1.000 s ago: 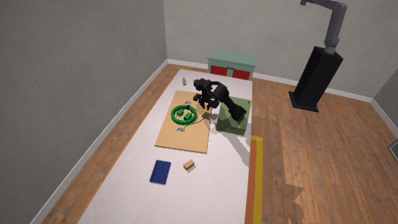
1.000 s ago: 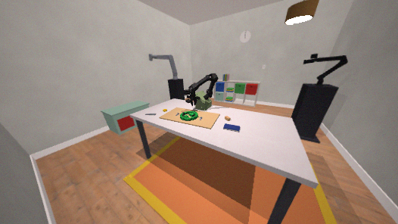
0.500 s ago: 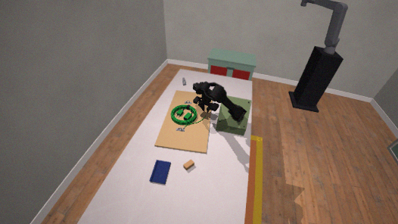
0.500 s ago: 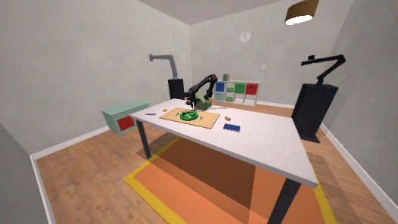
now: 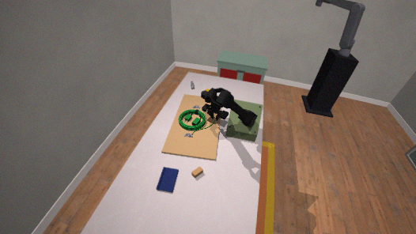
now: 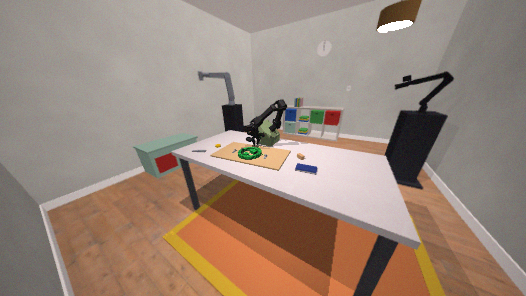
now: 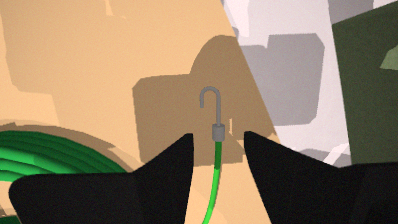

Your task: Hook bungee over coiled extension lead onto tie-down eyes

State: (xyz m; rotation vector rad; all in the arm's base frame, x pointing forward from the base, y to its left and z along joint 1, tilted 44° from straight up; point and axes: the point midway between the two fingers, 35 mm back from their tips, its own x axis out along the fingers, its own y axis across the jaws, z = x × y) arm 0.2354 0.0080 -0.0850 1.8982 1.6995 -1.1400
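Now: the green extension lead 160 mm ahead of my hand, 40 mm to the left of it and 30 mm below it. The rest, counted from my hand: yellow disc 370 mm to the right, 140 mm ahead, 50 mm below; tan block 440 mm to the left, 50 mm below, 10 mm ahead.
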